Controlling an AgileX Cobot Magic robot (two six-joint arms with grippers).
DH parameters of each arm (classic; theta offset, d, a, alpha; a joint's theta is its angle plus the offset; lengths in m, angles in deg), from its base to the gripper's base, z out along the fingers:
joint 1: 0 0.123 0 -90
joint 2: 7.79 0 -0.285 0
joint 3: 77.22 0 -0.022 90
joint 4: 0 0.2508 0 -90
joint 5: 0 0 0.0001 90
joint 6: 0 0.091 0 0
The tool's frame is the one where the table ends.
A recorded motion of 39 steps. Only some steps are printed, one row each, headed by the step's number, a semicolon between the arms.
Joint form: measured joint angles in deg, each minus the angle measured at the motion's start. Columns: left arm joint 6, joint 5, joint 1, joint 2, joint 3, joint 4; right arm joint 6, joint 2, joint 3, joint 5, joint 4, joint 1.
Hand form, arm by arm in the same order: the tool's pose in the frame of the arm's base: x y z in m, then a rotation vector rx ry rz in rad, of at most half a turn. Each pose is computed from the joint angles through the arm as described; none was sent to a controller.
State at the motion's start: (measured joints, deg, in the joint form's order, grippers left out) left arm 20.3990 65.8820 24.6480 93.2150 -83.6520 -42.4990; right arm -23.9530 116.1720 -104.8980 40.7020 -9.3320 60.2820
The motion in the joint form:
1: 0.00 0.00 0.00 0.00 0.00 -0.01; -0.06 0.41 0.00 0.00 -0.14 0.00
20: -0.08 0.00 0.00 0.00 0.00 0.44; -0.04 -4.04 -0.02 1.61 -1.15 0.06
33: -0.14 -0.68 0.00 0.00 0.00 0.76; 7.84 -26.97 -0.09 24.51 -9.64 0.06
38: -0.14 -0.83 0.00 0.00 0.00 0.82; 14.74 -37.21 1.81 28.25 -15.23 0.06
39: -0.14 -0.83 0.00 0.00 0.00 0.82; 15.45 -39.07 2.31 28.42 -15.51 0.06
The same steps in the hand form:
1: 0.3308 0.0900 0.3407 -0.3318 2.4512 -0.7071; 0.2436 0.4070 0.2846 -1.6749 1.7021 0.1115
20: 0.3306 0.0905 0.3402 -0.3315 2.4564 -0.6991; 0.2366 0.3929 0.3194 -1.6386 1.6633 0.1050
33: 0.3312 0.0914 0.3402 -0.3359 2.4513 -0.6848; 0.1840 0.2689 0.4558 -1.4245 1.7850 -0.0221
38: 0.3314 0.0917 0.3402 -0.3366 2.4501 -0.6817; 0.1585 0.2070 0.4971 -1.2094 1.8060 -0.0311
39: 0.3314 0.0917 0.3402 -0.3366 2.4501 -0.6817; 0.1531 0.1966 0.5029 -1.1806 1.8007 -0.0191

